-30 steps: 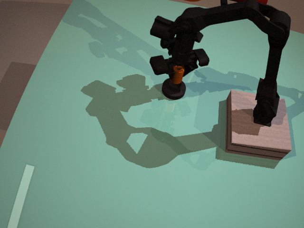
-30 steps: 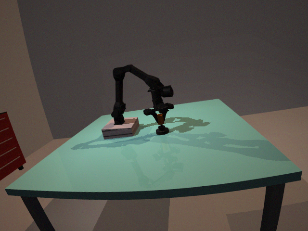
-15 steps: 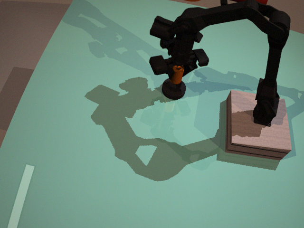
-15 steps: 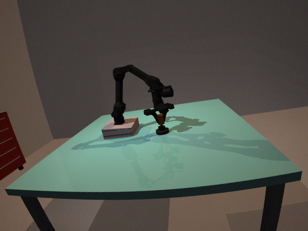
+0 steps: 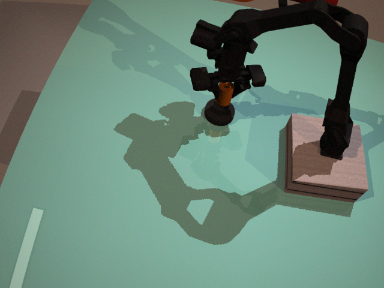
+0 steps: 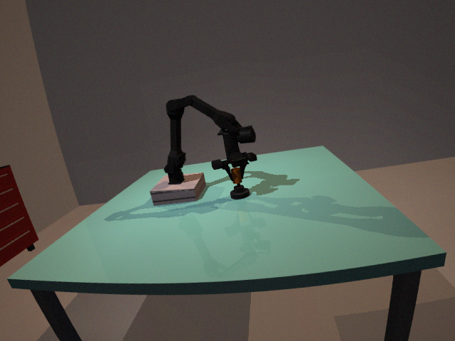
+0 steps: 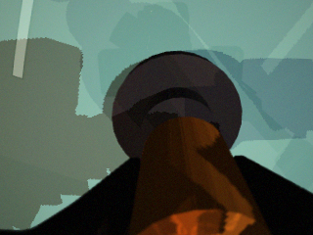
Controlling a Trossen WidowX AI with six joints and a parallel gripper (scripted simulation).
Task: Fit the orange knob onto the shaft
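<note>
Now: the orange knob 2 cm above my gripper tip. The rest, counted from my gripper tip: dark round pedestal (4 cm below).
</note>
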